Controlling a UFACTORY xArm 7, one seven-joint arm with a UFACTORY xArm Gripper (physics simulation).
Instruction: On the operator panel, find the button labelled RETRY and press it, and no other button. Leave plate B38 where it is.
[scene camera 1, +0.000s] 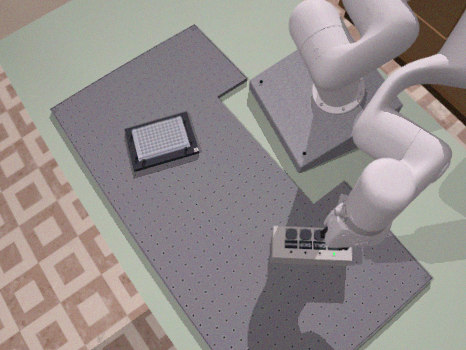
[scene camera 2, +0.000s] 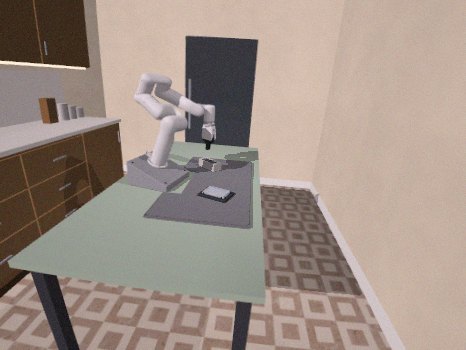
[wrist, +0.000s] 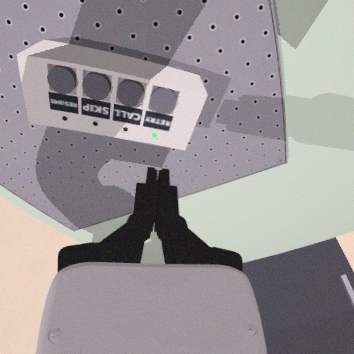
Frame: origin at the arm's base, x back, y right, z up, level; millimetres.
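Seen in the pictures: gripper, fingertip midpoint: (scene camera 1: 341, 242) (scene camera 2: 207, 149) (wrist: 155, 179); arm's base at its link origin: (scene camera 1: 338, 90) (scene camera 2: 157, 162).
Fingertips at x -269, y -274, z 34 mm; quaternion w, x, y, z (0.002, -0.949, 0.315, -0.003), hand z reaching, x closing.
Offsets run from my fingertips to a thing's top centre. "pt": to the spot under its first point. Level surfaces: height alone.
The operator panel @(dx -24, dy +43, dz -65 mm) (scene camera 1: 278, 254) (scene camera 2: 210, 164) (wrist: 190, 97) is a pale box with a row of round dark buttons. In the wrist view the upside-down labels read RESUME, SKIP, CALL and RETRY from left to right. The RETRY button @(dx +22, dy +27, dz -65 mm) (wrist: 163, 100) is at the right end, and a green light @(pt dx -4, dy -4, dz -67 mm) (wrist: 154, 135) (scene camera 1: 334, 254) glows by its label. My gripper (scene camera 2: 208, 148) (wrist: 155, 179) is shut and empty, raised above the panel, not touching it. It hides the RETRY button in scene camera 1. A pale gridded plate @(dx -123, dy +471, dz -95 mm) (scene camera 1: 161, 137) (scene camera 2: 218, 191), its label unreadable, sits apart from the panel.
The plate rests in a dark holder @(pt dx -66, dy +414, dz -109 mm) (scene camera 1: 193, 142) on the perforated grey board @(dz -121 mm) (scene camera 1: 200, 225) (scene camera 2: 175, 212). The board lies on a green table @(dz -134 mm) (scene camera 2: 140, 245). The arm's grey base block (scene camera 1: 280, 100) (scene camera 2: 142, 175) stands beside the board.
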